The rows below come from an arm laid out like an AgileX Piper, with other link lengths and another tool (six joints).
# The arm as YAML. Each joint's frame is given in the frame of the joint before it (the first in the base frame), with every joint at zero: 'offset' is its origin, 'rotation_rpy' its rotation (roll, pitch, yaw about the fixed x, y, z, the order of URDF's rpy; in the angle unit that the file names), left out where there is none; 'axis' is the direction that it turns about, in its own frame. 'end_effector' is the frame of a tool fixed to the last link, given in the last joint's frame.
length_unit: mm
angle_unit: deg
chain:
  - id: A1
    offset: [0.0, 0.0, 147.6]
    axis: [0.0, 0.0, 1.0]
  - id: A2
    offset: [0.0, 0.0, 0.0]
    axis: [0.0, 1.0, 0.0]
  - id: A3
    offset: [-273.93, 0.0, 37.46]
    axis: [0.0, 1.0, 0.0]
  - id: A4
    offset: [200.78, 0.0, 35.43]
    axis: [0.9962, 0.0, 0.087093]
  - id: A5
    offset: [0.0, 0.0, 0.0]
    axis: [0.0, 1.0, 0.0]
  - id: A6
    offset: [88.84, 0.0, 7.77]
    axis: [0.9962, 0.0, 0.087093]
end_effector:
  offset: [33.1, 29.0, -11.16]
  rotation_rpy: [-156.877, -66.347, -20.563]
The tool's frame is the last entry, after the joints.
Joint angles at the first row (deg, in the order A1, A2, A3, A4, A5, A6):
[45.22, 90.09, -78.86, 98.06, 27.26, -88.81]
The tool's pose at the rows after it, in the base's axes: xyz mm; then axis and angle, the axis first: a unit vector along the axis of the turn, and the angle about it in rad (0 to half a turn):
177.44 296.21 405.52 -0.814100 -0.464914 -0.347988 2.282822
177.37 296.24 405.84 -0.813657 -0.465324 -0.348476 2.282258
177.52 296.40 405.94 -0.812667 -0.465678 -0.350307 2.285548
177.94 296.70 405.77 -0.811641 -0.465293 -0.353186 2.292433
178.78 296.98 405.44 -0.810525 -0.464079 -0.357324 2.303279
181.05 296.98 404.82 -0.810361 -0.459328 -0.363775 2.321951
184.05 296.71 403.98 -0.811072 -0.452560 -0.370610 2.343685
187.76 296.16 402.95 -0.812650 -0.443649 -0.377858 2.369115
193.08 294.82 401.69 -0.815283 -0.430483 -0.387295 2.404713
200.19 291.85 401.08 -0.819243 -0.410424 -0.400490 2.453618
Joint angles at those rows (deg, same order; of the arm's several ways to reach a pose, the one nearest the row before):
[45.22, 90.10, -78.93, 98.08, 27.32, -88.67]
[45.22, 90.10, -78.99, 98.10, 27.36, -88.70]
[45.26, 90.11, -79.05, 98.16, 27.24, -89.00]
[45.35, 90.14, -79.10, 98.25, 26.89, -89.51]
[45.46, 90.16, -79.15, 98.34, 26.32, -90.20]
[45.53, 90.18, -79.21, 98.43, 25.20, -91.11]
[45.55, 90.20, -79.25, 98.51, 23.82, -92.06]
[45.56, 90.21, -79.27, 98.58, 22.14, -93.03]
[45.50, 90.18, -79.29, 98.58, 19.78, -94.20]
[45.42, 89.95, -79.31, 98.57, 16.32, -95.65]

